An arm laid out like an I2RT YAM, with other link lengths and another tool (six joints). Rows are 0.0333 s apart.
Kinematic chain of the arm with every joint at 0, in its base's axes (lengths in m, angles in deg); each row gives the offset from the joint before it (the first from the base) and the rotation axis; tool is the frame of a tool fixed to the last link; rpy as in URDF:
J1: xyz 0 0 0.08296 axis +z
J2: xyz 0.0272 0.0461 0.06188 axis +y
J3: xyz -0.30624 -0.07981 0 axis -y
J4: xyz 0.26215 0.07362 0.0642 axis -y
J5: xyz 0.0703 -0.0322 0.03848 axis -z
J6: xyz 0.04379 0 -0.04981 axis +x
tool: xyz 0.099 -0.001 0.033 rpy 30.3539 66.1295 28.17
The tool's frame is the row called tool.
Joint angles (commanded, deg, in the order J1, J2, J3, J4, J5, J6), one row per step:
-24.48 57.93 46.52 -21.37 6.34 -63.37
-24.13 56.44 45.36 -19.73 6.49 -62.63
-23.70 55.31 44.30 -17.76 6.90 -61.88
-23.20 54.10 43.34 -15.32 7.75 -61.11
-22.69 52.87 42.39 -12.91 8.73 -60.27
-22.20 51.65 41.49 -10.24 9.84 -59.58
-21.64 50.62 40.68 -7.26 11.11 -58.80
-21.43 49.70 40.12 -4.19 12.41 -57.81
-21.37 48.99 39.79 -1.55 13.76 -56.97
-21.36 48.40 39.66 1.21 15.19 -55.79
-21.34 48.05 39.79 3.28 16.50 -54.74
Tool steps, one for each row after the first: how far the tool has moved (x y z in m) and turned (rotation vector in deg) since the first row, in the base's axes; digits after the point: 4 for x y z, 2 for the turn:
-0.0021 0.0024 0.0039 -0.35 -2.10 -0.17
-0.0028 0.0040 0.0079 -0.81 -4.22 -0.46
-0.0034 0.0046 0.0147 -1.67 -6.89 -1.05
-0.0045 0.0051 0.0218 -2.46 -9.61 -1.77
-0.0058 0.0053 0.0301 -3.47 -12.56 -2.55
-0.0067 0.0052 0.0396 -4.44 -15.77 -3.43
-0.0084 0.0032 0.0512 -5.30 -19.34 -4.76
-0.0106 0.0004 0.0621 -6.11 -22.48 -6.22
-0.0133 -0.0028 0.0748 -6.67 -26.02 -7.90
-0.0158 -0.0056 0.0859 -7.03 -28.91 -9.40

